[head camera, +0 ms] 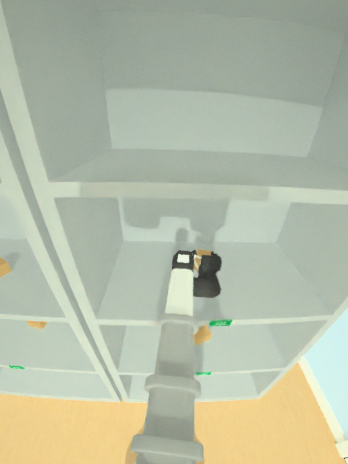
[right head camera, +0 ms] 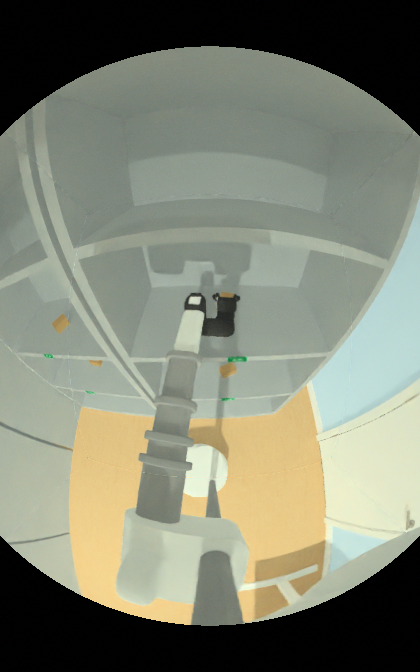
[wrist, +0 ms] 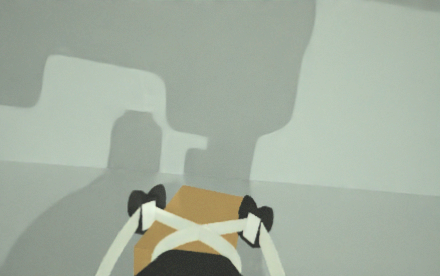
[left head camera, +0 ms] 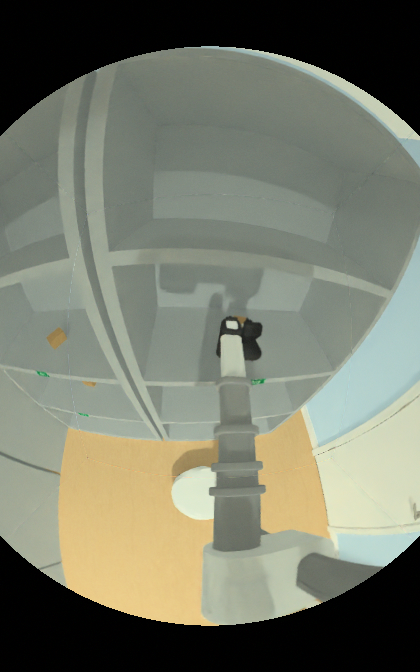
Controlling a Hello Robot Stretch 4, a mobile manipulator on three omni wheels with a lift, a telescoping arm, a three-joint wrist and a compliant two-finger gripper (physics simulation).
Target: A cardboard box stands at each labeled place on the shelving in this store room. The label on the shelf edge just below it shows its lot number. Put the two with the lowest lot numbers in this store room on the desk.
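Frame: origin at the robot's base, x ahead, y left, z up, level; centimetres.
Seen in the pictures: gripper, fingertip midpoint: (head camera: 202, 253) (wrist: 202, 205).
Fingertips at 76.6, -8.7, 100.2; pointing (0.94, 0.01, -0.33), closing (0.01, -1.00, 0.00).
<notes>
A point is followed by its place in that frame, as x, y, z.
A cardboard box (wrist: 212, 202) @[75.1, -9.6, 101.5] (head camera: 204, 253) @[74.8, -9.2, 101.5] (right head camera: 227, 295) is in the upper right bay of the grey shelving (head camera: 150, 190) @[43.6, 7.3, 140.4], near the shelf surface. My gripper (wrist: 202, 205) @[76.6, -8.7, 100.2] (right head camera: 226, 298) is shut on it, with one black fingertip against each side in the wrist view; its front part is hidden behind the finger strips and gripper body. A green label (head camera: 220, 323) @[45.9, -14.4, 94.5] (left head camera: 258, 381) (right head camera: 237, 359) is on the shelf edge below it; its number is too blurred to read. Another box (head camera: 202, 335) @[62.1, -13.4, 55.6] (right head camera: 228, 370) stands one shelf lower. The desk does not show.
The left bay holds an upper box (left head camera: 56, 338) (right head camera: 61, 323) and a lower box (left head camera: 89, 384) (right head camera: 95, 363). A double upright (left head camera: 85, 200) divides the bays. My arm (head camera: 175, 360) @[22.2, -0.1, 121.1] reaches between shelf boards. A round white object (left head camera: 194, 492) is low over the floor; a blue wall is right.
</notes>
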